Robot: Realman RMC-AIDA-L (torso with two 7-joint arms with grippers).
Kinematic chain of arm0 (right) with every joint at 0, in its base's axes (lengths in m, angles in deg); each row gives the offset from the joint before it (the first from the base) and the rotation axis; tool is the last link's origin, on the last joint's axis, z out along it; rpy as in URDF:
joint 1: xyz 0 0 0.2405 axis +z
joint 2: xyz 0 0 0 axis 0.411 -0.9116 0
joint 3: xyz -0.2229 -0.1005 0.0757 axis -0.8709 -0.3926 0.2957
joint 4: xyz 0 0 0 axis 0.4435 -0.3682 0.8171
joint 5: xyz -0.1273 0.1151 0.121 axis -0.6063 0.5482 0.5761
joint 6: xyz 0 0 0 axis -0.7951 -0.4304 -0.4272
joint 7: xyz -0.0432 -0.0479 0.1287 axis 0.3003 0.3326 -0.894
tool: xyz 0 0 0 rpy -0.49 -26.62 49.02
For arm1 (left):
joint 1: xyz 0 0 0.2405 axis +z
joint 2: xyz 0 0 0 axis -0.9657 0.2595 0
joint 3: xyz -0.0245 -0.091 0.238 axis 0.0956 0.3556 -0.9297
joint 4: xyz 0 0 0 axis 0.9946 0.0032 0.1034
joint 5: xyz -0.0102 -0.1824 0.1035 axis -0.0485 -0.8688 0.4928
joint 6: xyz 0 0 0 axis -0.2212 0.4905 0.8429
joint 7: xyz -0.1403 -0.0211 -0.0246 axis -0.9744 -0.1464 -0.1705
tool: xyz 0 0 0 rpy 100.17 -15.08 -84.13
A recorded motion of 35 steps. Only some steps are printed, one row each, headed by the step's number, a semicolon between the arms.
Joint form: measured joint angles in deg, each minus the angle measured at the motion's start. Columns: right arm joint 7, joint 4, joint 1, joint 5, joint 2, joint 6, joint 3; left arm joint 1, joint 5, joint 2, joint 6, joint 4, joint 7, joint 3.
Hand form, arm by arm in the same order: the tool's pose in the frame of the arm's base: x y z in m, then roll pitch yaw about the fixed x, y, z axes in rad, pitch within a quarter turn. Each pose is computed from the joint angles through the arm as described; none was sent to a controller.
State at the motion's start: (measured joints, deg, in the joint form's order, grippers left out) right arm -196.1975 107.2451 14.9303 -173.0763 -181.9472 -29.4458 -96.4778; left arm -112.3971 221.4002 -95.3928 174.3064 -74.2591 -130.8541 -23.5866
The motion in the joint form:
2: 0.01 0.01 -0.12 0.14 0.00 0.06 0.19; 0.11 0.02 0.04 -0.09 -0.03 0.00 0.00
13: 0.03 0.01 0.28 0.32 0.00 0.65 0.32; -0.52 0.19 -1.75 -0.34 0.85 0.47 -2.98
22: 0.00 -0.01 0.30 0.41 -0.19 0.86 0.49; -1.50 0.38 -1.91 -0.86 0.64 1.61 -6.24
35: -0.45 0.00 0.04 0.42 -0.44 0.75 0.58; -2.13 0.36 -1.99 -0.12 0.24 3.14 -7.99
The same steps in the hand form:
2: 0.2246 0.4017 0.1017 -3.1033 0.5764 -0.9329; -0.2790 0.3295 -0.0148 3.0672 -0.0825 1.5373
13: 0.2221 0.4046 0.1028 -3.0964 0.5870 -0.9260; -0.2698 0.3224 -0.0347 3.0662 -0.0191 1.5032
22: 0.2218 0.4050 0.1021 -3.0990 0.5930 -0.9298; -0.2642 0.3245 -0.0396 3.1002 0.0152 1.4368
35: 0.2231 0.4034 0.1004 -3.1112 0.5936 -0.9472; -0.2590 0.3247 -0.0413 3.1066 0.0438 1.3799

